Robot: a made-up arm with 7 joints. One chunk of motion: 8 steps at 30 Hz.
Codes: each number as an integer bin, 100 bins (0 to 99) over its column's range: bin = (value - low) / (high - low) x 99, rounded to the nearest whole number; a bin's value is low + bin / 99 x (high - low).
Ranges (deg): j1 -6..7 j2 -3..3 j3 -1..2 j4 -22..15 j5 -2..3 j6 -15..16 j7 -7..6
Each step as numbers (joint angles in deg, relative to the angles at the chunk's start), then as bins.
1 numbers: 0.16 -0.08 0.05 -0.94 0.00 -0.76 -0.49
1 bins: 47 48 35 56 40 45 50
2 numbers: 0.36 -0.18 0.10 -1.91 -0.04 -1.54 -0.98
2 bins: 48 47 36 54 39 43 46
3 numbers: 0.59 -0.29 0.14 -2.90 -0.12 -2.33 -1.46
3 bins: 50 45 38 51 37 40 42
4 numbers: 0.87 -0.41 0.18 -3.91 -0.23 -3.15 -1.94
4 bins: 52 43 39 48 35 38 39
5 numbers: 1.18 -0.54 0.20 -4.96 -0.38 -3.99 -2.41
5 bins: 55 41 40 46 32 35 35
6 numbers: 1.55 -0.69 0.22 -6.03 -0.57 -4.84 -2.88
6 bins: 57 38 40 43 28 32 31
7 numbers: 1.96 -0.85 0.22 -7.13 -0.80 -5.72 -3.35
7 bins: 61 35 40 40 24 30 28
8 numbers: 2.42 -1.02 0.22 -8.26 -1.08 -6.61 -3.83
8 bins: 64 33 40 37 18 27 24
